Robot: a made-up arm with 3 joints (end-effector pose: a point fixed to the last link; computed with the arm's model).
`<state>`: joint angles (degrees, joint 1 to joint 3).
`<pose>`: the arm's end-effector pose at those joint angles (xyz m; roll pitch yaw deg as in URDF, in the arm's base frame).
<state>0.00 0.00 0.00</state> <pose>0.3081 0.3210 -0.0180 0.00 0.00 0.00</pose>
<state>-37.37 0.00 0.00</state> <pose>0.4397 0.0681 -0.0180 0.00 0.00 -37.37</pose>
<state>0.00 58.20 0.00</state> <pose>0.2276 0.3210 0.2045 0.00 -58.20 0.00</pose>
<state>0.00 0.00 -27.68</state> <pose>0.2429 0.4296 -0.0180 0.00 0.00 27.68</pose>
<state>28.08 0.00 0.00</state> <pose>0.1207 0.4282 -0.0180 0.00 0.00 28.08</pose>
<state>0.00 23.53 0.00</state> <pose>0.3037 0.3210 0.0811 0.00 -23.53 0.00</pose>
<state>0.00 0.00 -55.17</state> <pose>0.1355 0.4953 -0.0180 0.00 0.00 55.17</pose>
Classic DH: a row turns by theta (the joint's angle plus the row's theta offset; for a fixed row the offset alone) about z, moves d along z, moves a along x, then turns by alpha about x. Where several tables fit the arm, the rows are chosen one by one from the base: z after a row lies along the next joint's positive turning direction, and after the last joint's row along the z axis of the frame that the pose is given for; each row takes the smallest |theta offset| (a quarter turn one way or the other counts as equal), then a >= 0, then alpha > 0; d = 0 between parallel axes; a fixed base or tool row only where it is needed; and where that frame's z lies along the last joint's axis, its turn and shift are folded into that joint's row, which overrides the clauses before.
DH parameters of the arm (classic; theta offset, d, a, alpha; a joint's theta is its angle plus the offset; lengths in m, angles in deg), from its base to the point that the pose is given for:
joint 1: 0 0.021 0.068 90
joint 2: 0 -0.243 -0.013 90
joint 3: -17.13 0 0.2648 180
tool (fixed): -17.13 -0.039 0 0

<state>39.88 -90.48 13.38</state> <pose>-0.1463 0.2170 -0.2299 -92.07 76.61 -52.14</pose>
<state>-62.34 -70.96 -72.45</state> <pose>0.4625 0.2113 0.0187 70.10 16.56 21.77</pose>
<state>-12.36 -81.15 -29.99</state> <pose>0.1475 0.4151 -0.1502 72.70 58.85 62.71</pose>
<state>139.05 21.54 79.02</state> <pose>-0.1469 0.1150 0.0258 21.18 -4.01 59.28</pose>
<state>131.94 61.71 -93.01</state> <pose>-0.4011 -0.2892 -0.0892 -61.68 2.65 -136.63</pose>
